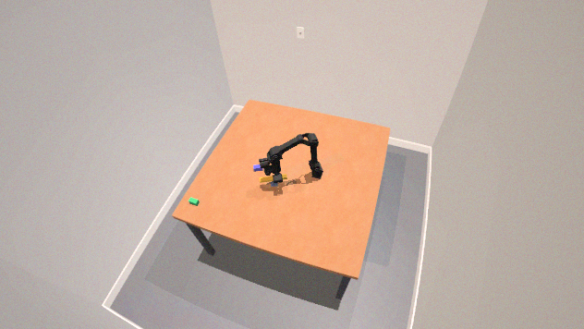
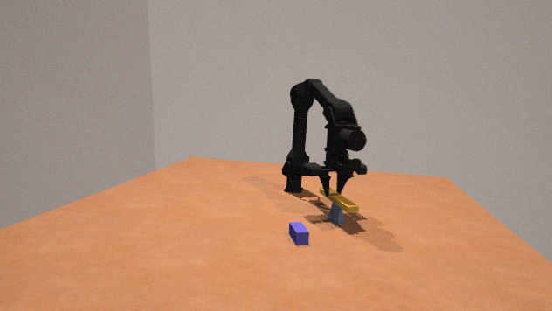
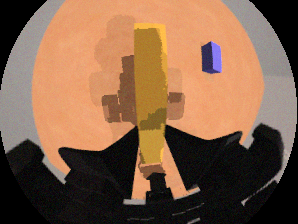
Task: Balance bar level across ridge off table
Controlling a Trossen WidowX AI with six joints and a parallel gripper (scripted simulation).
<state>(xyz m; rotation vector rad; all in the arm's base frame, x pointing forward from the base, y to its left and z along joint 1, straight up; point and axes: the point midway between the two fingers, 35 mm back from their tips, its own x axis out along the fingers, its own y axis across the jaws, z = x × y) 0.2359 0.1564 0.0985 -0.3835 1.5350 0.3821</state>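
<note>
Now: gripper tip 30 mm short of the yellow bar and 10 mm to the right of it. Round my gripper tip: green block: 500 mm ahead, 340 mm to the left, 50 mm below; purple block: 190 mm ahead, 70 mm to the right, 50 mm below.
</note>
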